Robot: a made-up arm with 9 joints. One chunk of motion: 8 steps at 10 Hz.
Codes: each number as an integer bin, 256 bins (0 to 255) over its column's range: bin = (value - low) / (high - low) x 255, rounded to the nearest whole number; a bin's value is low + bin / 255 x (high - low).
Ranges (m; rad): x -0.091..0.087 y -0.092..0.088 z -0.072..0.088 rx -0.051..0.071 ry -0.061..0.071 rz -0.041..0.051
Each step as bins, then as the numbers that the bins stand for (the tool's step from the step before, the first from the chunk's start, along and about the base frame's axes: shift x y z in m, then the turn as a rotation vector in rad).
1 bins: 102 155 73 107 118 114
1 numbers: -0.01980 0.01741 -0.02620 0.00019 0.00008 0.00013
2 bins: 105 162 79 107 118 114
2 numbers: -0.01771 0.02235 -0.02243 0.00019 0.00008 0.00013
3 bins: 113 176 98 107 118 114
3 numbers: -0.01212 0.03224 -0.01051 0.00019 0.00008 0.00013
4 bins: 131 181 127 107 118 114
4 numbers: 0.00044 0.03576 0.00769 0.00019 0.00008 0.00013
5 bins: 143 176 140 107 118 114
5 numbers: 0.00882 0.03224 0.01584 0.00019 0.00008 0.00013
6 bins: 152 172 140 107 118 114
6 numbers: 0.01510 0.02941 0.01584 0.00019 0.00008 0.00013
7 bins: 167 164 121 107 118 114
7 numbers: 0.02557 0.02376 0.00392 0.00019 0.00008 0.00013
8 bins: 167 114 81 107 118 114
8 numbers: 0.02557 -0.01153 -0.02118 0.00019 0.00008 0.00013
